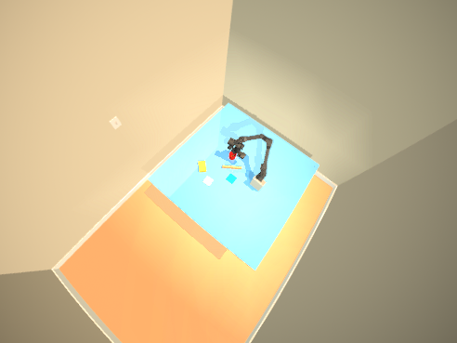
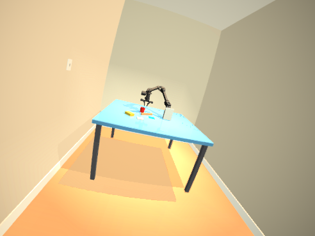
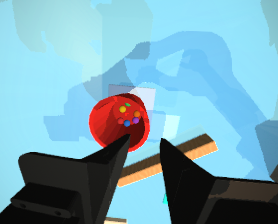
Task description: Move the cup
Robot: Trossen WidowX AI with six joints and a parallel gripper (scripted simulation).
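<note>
My gripper tip is 9 cm past the cyan pad, 20 cm to the right of it and 10 cm above it. Round my gripper tip: yellow block (21 cm ahead, 27 cm to the left, 8 cm below); then long wooden bar (3 cm behind, 10 cm to the left, 9 cm below).
</note>
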